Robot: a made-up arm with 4 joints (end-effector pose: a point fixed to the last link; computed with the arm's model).
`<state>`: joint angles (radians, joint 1 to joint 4).
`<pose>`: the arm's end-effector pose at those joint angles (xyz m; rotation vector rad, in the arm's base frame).
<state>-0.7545 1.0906 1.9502 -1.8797</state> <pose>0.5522 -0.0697 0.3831 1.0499 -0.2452 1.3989</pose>
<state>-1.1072 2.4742 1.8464 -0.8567</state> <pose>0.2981 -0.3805 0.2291 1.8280 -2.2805 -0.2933</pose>
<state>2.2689 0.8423 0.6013 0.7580</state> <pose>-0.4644 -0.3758 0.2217 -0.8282 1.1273 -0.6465</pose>
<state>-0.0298 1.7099 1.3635 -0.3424</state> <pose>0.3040 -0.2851 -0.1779 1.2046 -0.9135 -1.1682</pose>
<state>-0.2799 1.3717 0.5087 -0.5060</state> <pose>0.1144 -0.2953 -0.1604 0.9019 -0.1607 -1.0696</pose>
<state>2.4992 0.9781 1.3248 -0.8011</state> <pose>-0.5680 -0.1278 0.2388 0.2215 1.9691 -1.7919</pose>
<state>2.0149 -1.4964 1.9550 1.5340</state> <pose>-0.1675 0.4209 0.3665 0.6748 1.7450 -1.8169</pose>
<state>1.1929 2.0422 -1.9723 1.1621</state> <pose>0.4089 -0.2702 0.4327 -1.6153 1.9208 0.5962</pose>
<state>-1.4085 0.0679 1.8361 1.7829</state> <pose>0.3577 0.2396 0.7133 -2.3754 1.8549 0.5142</pose>
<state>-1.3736 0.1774 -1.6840 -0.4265</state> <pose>-0.3481 -0.2759 0.6802 -0.9555 -0.5603 -1.4224</pose>
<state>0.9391 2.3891 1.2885 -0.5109</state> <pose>-0.2783 -0.2544 -0.0869 0.1342 -0.5197 -1.8004</pose>
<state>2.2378 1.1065 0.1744 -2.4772</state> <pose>-0.1122 -0.3839 0.3173 -0.3197 -1.4824 1.2002</pose>
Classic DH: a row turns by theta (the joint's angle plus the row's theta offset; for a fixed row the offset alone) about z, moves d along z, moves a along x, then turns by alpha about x. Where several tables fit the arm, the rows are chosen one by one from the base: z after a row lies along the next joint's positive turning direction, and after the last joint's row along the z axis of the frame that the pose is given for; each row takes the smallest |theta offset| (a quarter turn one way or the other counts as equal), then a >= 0, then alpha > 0; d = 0 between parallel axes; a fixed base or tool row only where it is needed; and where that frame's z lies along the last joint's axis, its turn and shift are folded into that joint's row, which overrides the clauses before.
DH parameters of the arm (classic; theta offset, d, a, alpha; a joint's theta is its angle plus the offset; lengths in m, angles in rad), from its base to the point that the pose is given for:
base (fixed): 0 0.19 0 -1.5708
joint 1: 0 0.02 0.18 -1.5708
joint 2: 1.5708 -0.04 0.03 1.5708
joint 3: 1.5708 0.31 0.2 1.5708
joint 4: -1.5708 0.37 0 1.5708
tool (fixed): 3.1416 -0.07 0 0

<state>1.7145 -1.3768 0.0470 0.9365</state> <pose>-0.3068 0.3047 -0.4038 1.3776 0.6807 0.3033</pose>
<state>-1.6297 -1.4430 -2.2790 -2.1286</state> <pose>-0.4337 0.2796 0.2904 -0.1386 -1.2448 -1.8122</pose>
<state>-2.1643 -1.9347 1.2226 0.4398</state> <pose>0.3443 0.3051 0.3906 -0.7016 -0.7543 1.6043</pose>
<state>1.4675 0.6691 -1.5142 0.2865</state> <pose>0.4171 -0.4337 -0.0097 -1.4829 1.4117 0.8579</pose>
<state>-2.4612 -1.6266 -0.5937 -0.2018</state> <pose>-0.5203 0.3427 0.5798 -2.1508 -2.0385 -0.0910</pose>
